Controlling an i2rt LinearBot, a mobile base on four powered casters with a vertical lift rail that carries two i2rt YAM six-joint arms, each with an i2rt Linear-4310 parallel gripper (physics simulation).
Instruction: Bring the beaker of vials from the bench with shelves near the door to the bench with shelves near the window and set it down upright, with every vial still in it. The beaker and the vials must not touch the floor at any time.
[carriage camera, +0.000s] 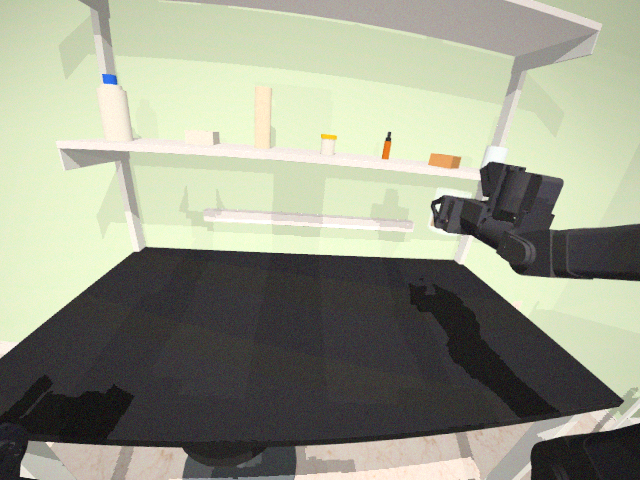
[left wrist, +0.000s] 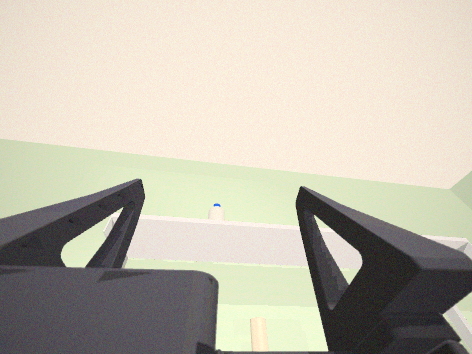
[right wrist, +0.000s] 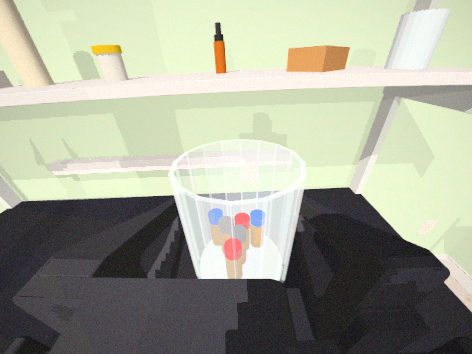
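The clear beaker (right wrist: 291, 215) (carriage camera: 450, 192) is upright in my right gripper (right wrist: 238, 197) (carriage camera: 448, 212), with several vials (right wrist: 233, 249) with blue, red and grey caps standing inside it. The right gripper is shut on the beaker; its fingers are dark and partly lost against the bench in the right wrist view. The beaker is held above the level of the black top of a bench with shelves (carriage camera: 289, 330) (right wrist: 75, 215), toward its right side. The arm's shadow falls on that top. My left gripper (left wrist: 222, 191) is open and empty, pointing up toward the wall and ceiling.
The lower shelf (carriage camera: 294, 156) (right wrist: 170, 88) carries a blue-capped bottle (carriage camera: 115, 113), a yellow-lidded jar (carriage camera: 328, 145), an orange box (carriage camera: 443, 160) and other things. An upper shelf (carriage camera: 413, 25) overhangs the bench. A rail (carriage camera: 310, 220) runs along the wall. A stool (carriage camera: 224, 454) is under the front edge.
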